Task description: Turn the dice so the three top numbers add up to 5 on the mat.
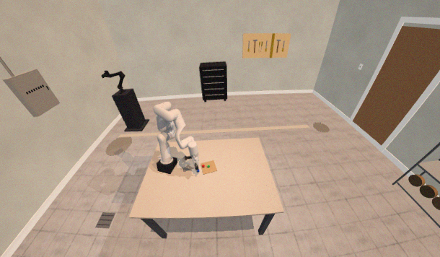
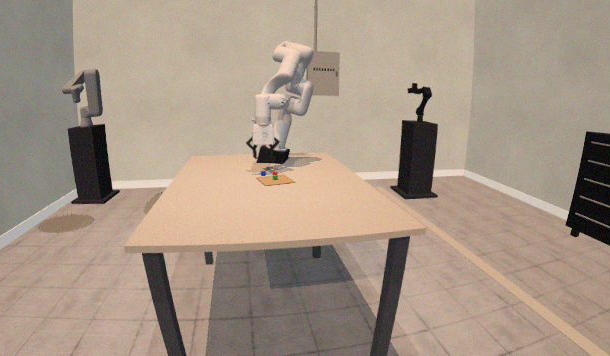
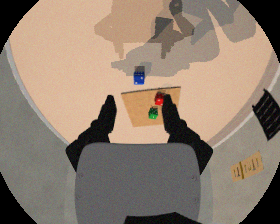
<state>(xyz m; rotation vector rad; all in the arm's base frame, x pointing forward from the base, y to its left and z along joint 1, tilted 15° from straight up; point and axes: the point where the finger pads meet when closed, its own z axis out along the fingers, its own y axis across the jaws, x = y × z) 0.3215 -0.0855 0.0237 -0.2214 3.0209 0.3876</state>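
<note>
Now: the blue die 90 mm below my hand. Also, from my hand: red die: 50 mm ahead, 50 mm to the left, 80 mm below; then green die: 100 mm ahead, 50 mm to the left, 80 mm below; then brown mat: 100 mm ahead, 50 mm to the left, 100 mm below.
</note>
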